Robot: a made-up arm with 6 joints. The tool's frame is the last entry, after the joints.
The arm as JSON. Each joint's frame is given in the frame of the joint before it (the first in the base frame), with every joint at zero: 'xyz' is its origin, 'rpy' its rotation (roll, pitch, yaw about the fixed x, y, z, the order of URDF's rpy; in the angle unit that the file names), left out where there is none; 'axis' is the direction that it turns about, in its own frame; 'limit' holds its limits. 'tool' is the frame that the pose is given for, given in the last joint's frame.
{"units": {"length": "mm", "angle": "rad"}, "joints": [
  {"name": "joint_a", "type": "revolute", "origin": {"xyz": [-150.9, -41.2, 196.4], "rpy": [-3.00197, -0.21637, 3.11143]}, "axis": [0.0, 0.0, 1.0], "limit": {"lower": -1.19, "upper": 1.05}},
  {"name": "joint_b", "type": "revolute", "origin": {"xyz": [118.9, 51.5, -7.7], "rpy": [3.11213, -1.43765, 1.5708]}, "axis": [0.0, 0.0, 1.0], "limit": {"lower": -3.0, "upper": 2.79}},
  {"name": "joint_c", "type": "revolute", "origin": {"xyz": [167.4, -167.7, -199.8], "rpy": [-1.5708, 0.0, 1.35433]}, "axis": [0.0, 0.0, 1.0], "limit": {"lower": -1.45, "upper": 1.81}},
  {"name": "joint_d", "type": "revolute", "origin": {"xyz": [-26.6, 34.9, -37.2], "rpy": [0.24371, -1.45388, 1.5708]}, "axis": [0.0, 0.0, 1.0], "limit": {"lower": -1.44, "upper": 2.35}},
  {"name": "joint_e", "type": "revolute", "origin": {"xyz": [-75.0, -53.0, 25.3], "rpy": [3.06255, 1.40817, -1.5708]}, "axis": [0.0, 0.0, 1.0], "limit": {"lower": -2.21, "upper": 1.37}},
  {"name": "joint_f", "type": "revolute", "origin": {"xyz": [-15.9, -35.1, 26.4], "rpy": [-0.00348, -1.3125, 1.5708]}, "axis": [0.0, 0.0, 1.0], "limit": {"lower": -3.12, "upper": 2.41}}
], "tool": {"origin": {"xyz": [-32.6, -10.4, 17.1], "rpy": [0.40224, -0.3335, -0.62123]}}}
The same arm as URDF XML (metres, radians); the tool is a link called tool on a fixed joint. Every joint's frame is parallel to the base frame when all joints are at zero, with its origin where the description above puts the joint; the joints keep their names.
<robot name="arm">
  <link name="base"/>
  <link name="link1"/>
  <link name="link2"/>
  <link name="link3"/>
  <link name="link4"/>
  <link name="link5"/>
  <link name="link6"/>
  <link name="tool"/>
  <joint name="joint_a" type="revolute">
    <parent link="base"/>
    <child link="link1"/>
    <origin xyz="-0.1509 -0.0412 0.1964" rpy="0 0 0"/>
    <axis xyz="-0.216695 -0.132697 -0.967179"/>
    <limit lower="-1.19" upper="1.05"/>
  </joint>
  <joint name="joint_b" type="revolute">
    <parent link="link1"/>
    <child link="link2"/>
    <origin xyz="-0.1144 0.0555 0.026" rpy="0 0 0"/>
    <axis xyz="0 1 0"/>
    <limit lower="-3" upper="2.79"/>
  </joint>
  <joint name="joint_c" type="revolute">
    <parent link="link2"/>
    <child link="link3"/>
    <origin xyz="0.1278 -0.1998 -0.1995" rpy="0 0 0"/>
    <axis xyz="0 0 1"/>
    <limit lower="-1.45" upper="1.81"/>
  </joint>
  <joint name="joint_d" type="revolute">
    <parent link="link3"/>
    <child link="link4"/>
    <origin xyz="0.0266 -0.0349 -0.0372" rpy="0 0 0"/>
    <axis xyz="-0.241306 0.963824 0.113203"/>
    <limit lower="-1.44" upper="2.35"/>
  </joint>
  <joint name="joint_e" type="revolute">
    <parent link="link4"/>
    <child link="link5"/>
    <origin xyz="-0.0575 0.0204 -0.0731" rpy="0 0 0"/>
    <axis xyz="0.993603 0.0894 -0.069"/>
    <limit lower="-2.21" upper="1.37"/>
  </joint>
  <joint name="joint_f" type="revolute">
    <parent link="link5"/>
    <child link="link6"/>
    <origin xyz="0.0277 0.0142 0.0348" rpy="0 0 0"/>
    <axis xyz="0.329608 -0.080002 0.940722"/>
    <limit lower="-3.12" upper="2.41"/>
  </joint>
  <joint name="tool_fixed" type="fixed">
    <parent link="link6"/>
    <child link="tool"/>
    <origin xyz="-0.0242 -0.0154 0.0253" rpy="0.3079 -0.0001 -0.5038"/>
  </joint>
</robot>

